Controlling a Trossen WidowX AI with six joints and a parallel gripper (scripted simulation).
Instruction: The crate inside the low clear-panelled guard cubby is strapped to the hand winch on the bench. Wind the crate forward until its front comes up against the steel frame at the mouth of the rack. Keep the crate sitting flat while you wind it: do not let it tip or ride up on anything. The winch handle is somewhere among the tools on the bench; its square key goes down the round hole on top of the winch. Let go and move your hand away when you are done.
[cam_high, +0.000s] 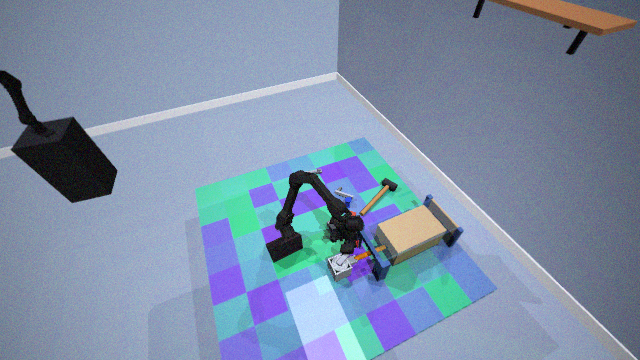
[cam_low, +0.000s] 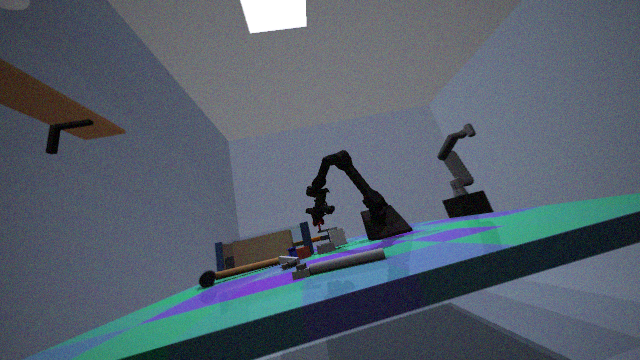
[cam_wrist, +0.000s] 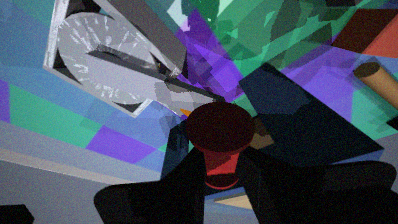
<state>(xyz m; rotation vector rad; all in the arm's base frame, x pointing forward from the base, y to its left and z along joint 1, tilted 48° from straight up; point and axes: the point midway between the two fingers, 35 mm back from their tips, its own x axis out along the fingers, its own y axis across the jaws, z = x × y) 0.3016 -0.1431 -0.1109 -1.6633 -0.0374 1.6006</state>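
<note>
Right now my gripper tip is 50 mm past the red-knobbed crank handle, 10 mm to the left of it and 30 mm above it. From my gripper tip the other things lie so: blue steel frame: 60 mm ahead, 30 mm to the right, 30 mm below; then dark red knob: 10 mm behind, 10 mm to the left; then grey hand winch: 110 mm behind, 50 mm to the right, 100 mm below.
</note>
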